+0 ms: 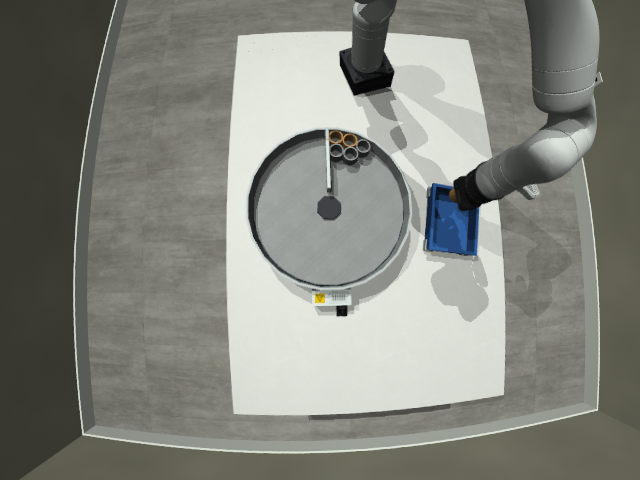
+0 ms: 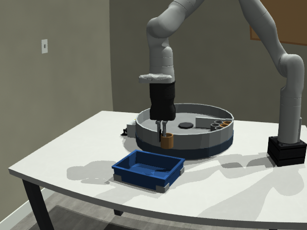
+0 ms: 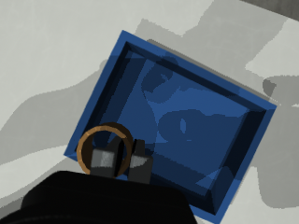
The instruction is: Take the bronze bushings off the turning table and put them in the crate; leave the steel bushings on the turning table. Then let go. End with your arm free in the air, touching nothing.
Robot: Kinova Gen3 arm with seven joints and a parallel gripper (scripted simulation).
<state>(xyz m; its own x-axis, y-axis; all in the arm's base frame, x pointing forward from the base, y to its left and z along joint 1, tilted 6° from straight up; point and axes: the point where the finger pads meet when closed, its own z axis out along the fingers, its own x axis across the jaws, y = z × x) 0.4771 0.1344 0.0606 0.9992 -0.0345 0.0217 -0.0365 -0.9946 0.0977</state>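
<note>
The blue crate is 120 mm below my hand, 40 mm ahead of it and 10 mm to the left of it. The rest, counted from my hand: round turning table 330 mm to the right, 90 mm below, 50 mm behind.
</note>
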